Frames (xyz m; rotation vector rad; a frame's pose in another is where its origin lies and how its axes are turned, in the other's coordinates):
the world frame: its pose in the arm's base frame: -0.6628 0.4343 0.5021 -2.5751 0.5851 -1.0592
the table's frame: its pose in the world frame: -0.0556 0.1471 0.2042 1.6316 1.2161 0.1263
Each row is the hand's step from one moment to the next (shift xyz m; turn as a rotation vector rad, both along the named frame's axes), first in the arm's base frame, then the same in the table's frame.
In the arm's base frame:
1: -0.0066 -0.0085 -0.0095 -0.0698 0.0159 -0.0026
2: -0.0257 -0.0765 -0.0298 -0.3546 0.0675 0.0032
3: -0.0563 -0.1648 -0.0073 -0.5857 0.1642 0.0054
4: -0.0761 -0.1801 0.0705 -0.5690 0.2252 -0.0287
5: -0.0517 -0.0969 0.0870 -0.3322 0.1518 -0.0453
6: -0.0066 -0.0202 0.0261 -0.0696 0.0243 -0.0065
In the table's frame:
1: 0.0066 -0.0023 -0.0126 -0.0007 -0.0700 -0.0153
2: 0.0681 0.0014 -0.0526 0.0136 -0.3547 -0.0654
3: 0.1635 -0.0075 -0.0599 -0.0266 -0.6002 -0.0952
4: 0.2047 -0.0355 0.0049 -0.0970 -0.5950 -0.1087
5: 0.1268 -0.0377 0.0462 -0.0839 -0.3480 -0.0854
6: 0.0279 -0.0053 0.0181 -0.0097 -0.0714 -0.0169

